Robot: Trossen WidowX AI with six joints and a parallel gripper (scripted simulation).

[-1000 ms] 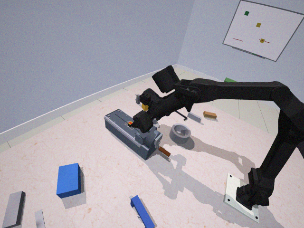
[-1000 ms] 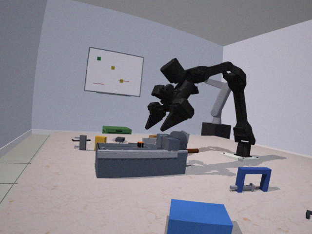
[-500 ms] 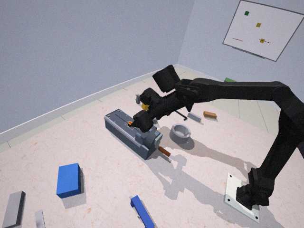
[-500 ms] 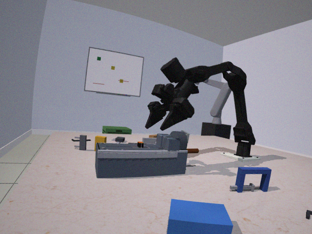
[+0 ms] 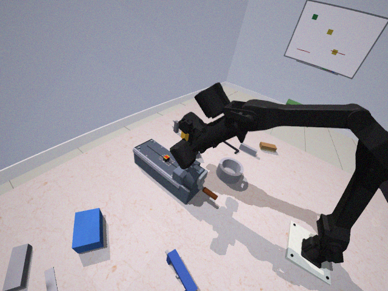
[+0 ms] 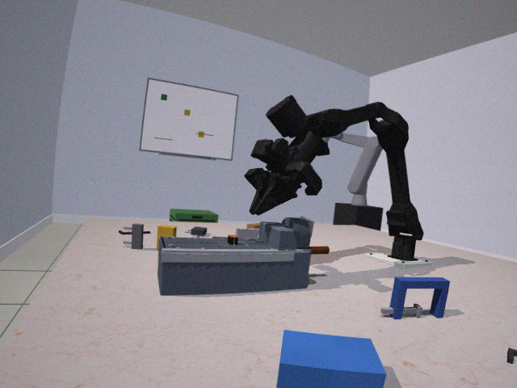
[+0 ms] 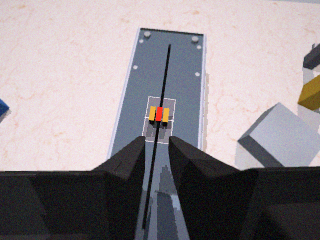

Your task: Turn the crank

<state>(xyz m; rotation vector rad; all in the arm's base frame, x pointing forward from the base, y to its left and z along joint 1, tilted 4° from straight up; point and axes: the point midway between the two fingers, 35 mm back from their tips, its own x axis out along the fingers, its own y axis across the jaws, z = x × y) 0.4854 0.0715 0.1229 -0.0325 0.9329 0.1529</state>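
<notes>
The red pointer is 4 cm ahead of my gripper tip and 5 cm below it. The rest, counted from my gripper tip: brown crank handle (15 cm behind, 7 cm below); yellow block (13 cm ahead, 23 cm to the right, 10 cm below); grey block (5 cm ahead, 16 cm to the right, 11 cm below).
</notes>
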